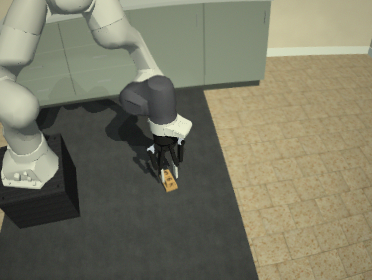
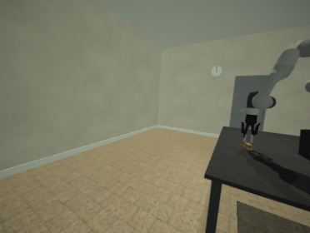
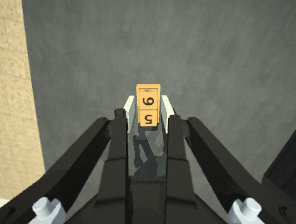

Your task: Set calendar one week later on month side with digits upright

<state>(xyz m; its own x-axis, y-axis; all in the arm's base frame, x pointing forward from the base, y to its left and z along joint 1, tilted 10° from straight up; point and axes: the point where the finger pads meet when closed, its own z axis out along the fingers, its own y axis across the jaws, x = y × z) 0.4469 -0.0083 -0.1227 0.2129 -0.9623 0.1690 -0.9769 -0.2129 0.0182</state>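
Right now the orange calendar cube is 6 cm below my hand. Round my hand: orange calendar tray: 7 cm below, 2 cm to the left, 1 cm behind.
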